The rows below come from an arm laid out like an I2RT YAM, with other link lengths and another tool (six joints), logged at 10 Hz.
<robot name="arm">
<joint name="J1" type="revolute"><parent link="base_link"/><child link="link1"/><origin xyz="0.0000 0.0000 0.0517"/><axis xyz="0 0 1"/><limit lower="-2.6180" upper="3.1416"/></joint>
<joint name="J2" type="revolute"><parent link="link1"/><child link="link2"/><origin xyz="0.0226 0.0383 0.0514"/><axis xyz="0 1 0"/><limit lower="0.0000" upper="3.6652"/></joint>
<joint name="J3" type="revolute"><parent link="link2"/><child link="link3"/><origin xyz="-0.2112 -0.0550 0.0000"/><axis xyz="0 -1 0"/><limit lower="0.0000" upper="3.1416"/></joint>
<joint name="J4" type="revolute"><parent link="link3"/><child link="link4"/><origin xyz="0.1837 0.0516 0.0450"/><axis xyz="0 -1 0"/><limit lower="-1.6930" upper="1.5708"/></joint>
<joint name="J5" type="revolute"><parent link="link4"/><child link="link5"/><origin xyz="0.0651 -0.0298 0.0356"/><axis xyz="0 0 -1"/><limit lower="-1.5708" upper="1.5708"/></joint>
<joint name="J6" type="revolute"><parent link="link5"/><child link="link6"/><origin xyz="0.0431 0.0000 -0.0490"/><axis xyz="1 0 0"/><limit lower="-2.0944" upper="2.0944"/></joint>
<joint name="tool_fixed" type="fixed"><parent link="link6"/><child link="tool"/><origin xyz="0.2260 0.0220 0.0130" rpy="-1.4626 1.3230 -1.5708"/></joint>
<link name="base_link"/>
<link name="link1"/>
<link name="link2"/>
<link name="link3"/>
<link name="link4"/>
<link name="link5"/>
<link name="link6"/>
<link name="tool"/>
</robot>
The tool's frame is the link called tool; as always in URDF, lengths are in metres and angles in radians.
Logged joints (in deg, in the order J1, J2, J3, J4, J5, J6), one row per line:
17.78, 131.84, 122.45, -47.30, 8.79, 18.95
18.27, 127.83, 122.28, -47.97, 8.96, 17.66
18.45, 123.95, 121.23, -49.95, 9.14, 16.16
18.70, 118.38, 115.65, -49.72, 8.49, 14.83
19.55, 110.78, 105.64, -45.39, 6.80, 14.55
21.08, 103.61, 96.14, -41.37, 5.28, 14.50
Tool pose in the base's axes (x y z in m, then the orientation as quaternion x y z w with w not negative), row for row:
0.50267, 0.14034, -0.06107, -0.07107, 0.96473, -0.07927, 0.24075
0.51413, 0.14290, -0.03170, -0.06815, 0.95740, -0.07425, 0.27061
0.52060, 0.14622, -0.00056, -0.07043, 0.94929, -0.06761, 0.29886
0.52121, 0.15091, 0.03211, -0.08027, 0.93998, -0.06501, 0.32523
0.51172, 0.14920, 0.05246, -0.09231, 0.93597, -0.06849, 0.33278
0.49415, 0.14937, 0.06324, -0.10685, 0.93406, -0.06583, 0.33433
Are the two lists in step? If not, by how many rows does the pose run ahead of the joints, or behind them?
The pose runs 2 rows behind the joints: the pose in row i belongs to the joints in row i - 2.
